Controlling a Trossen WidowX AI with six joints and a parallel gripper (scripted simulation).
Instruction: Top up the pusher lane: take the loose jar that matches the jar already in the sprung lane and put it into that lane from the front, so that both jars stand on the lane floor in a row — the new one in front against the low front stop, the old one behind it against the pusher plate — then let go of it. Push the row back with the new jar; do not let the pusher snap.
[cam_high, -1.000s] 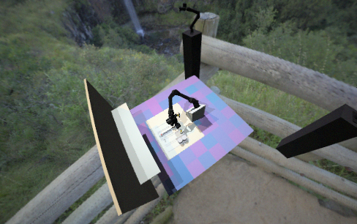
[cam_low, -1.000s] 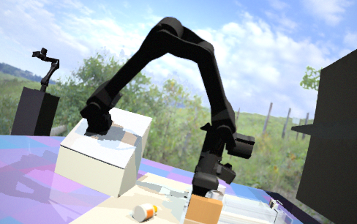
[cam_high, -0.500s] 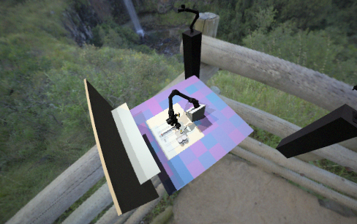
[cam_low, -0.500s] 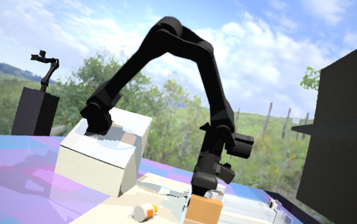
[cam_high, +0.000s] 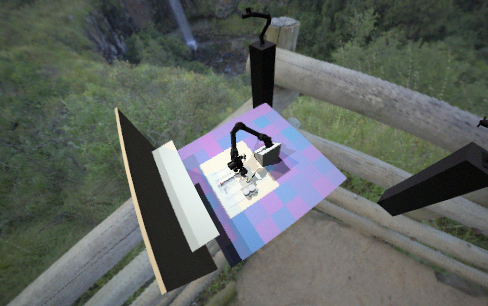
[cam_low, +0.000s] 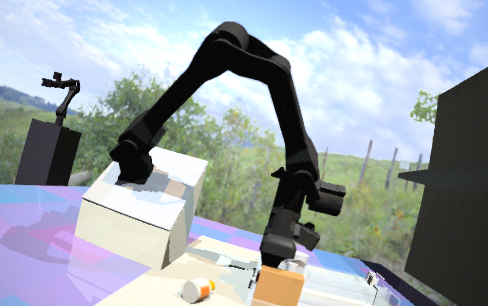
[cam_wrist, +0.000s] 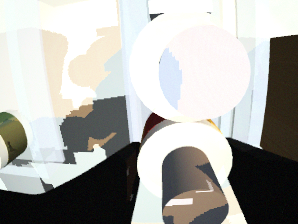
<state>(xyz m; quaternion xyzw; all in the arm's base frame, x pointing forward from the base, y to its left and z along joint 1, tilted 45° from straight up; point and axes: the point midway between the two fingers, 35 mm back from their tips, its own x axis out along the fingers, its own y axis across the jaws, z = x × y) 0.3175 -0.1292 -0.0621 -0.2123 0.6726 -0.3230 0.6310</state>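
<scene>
My gripper tip is now 80 mm to the left of the tan block, 10 mm below it and 10 mm short of it. Also, from my gripper tip: clear lane: 150 mm ahead, 10 mm below.
</scene>
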